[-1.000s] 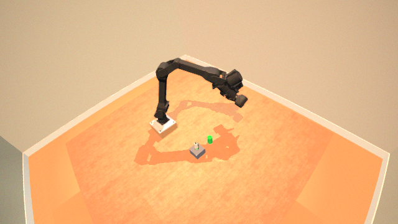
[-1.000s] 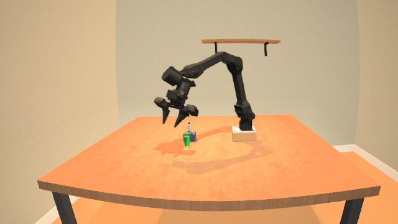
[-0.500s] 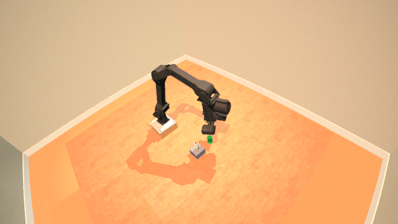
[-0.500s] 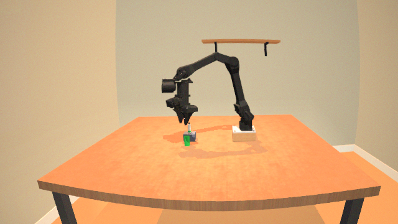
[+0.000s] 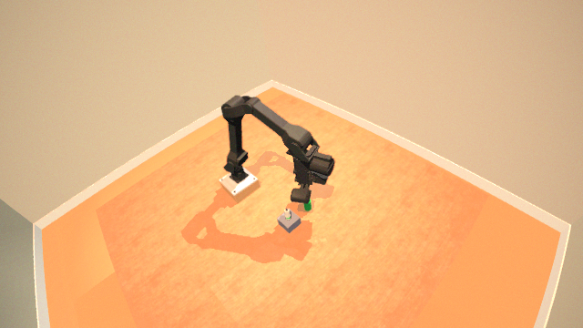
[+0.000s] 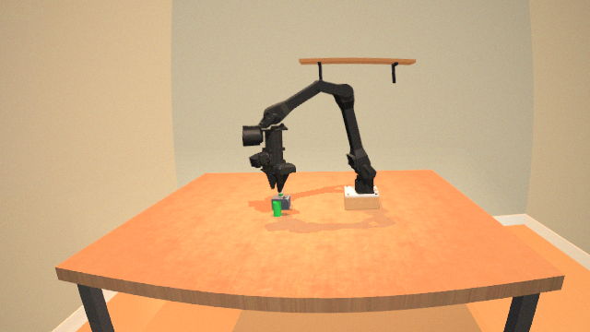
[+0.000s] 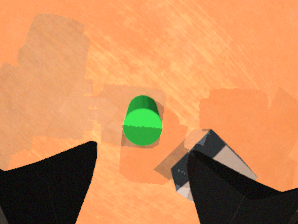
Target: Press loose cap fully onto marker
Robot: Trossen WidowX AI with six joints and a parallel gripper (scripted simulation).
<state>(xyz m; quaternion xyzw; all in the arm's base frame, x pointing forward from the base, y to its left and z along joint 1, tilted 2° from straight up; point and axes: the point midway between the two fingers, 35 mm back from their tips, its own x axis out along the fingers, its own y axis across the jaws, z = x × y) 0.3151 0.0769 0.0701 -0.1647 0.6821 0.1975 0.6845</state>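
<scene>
Now: gripper tip 60 mm above the green cap. Round my gripper tip: holder block (100 mm to the right, 70 mm below, 10 mm behind).
</scene>
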